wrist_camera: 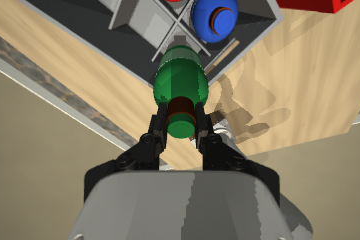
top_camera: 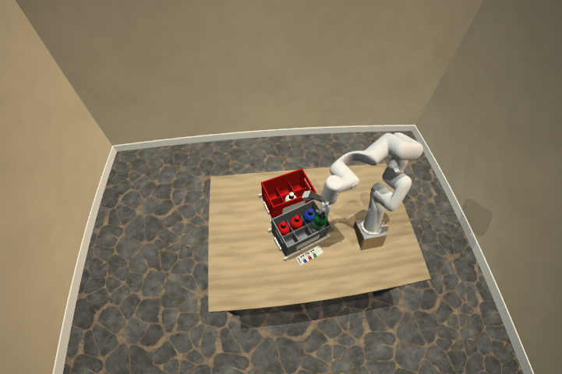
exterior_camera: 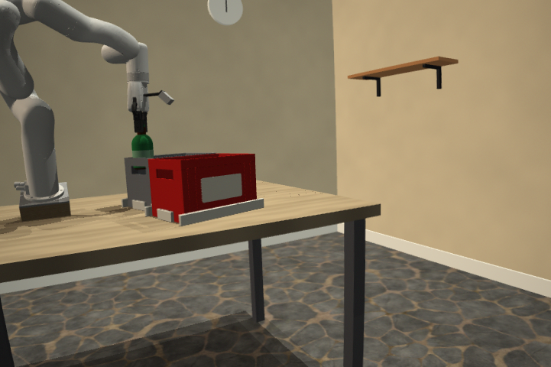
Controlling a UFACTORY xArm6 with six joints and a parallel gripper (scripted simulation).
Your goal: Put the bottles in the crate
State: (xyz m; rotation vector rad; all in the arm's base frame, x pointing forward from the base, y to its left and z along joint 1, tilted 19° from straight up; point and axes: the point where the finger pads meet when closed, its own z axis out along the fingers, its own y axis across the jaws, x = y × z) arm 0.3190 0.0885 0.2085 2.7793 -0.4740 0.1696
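The green-label bottle lies 70 mm below my hand. Also, from my hand: white-label bottle (190 mm below, 180 mm to the right, 150 mm ahead); then grey crate (200 mm below, 100 mm ahead, 10 mm to the left); then blue bottle (190 mm below, 80 mm to the right, 40 mm ahead).
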